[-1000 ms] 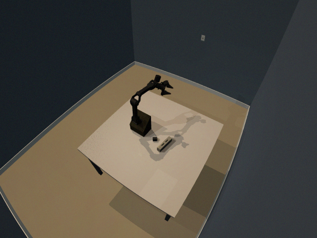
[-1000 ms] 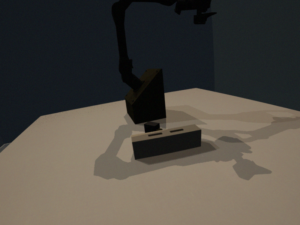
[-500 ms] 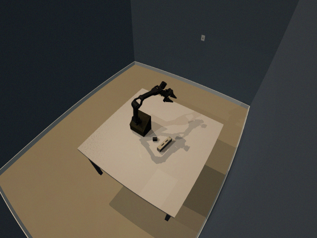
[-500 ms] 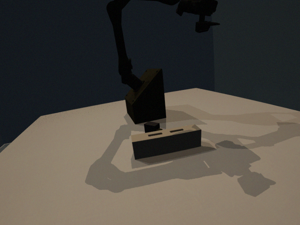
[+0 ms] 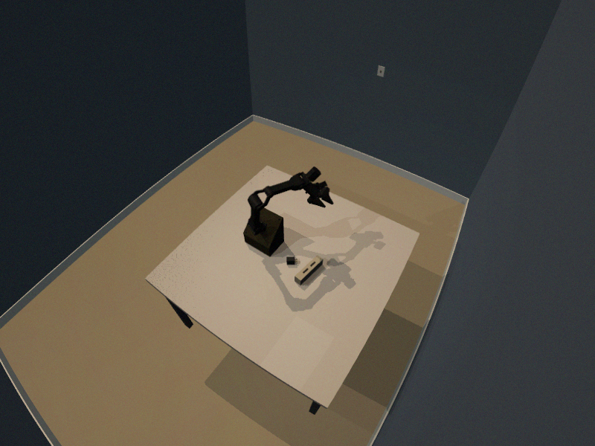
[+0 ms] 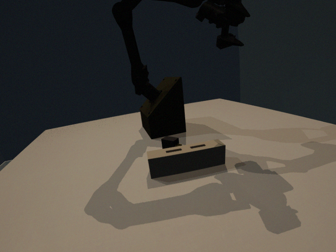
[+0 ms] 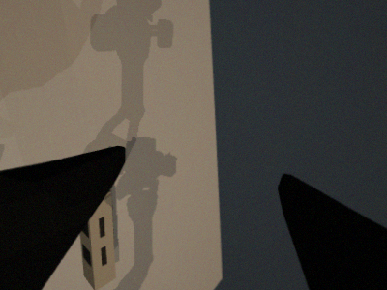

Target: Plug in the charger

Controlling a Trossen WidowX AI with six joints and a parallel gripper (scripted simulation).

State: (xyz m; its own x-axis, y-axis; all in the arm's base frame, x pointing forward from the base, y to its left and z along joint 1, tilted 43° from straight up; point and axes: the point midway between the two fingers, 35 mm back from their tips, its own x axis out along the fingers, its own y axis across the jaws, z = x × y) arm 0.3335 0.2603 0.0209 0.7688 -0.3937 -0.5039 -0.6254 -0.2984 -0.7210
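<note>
Now: gripper tip 33 cm above the dark charger, 22 cm to the left of it and 10 cm past it.
</note>
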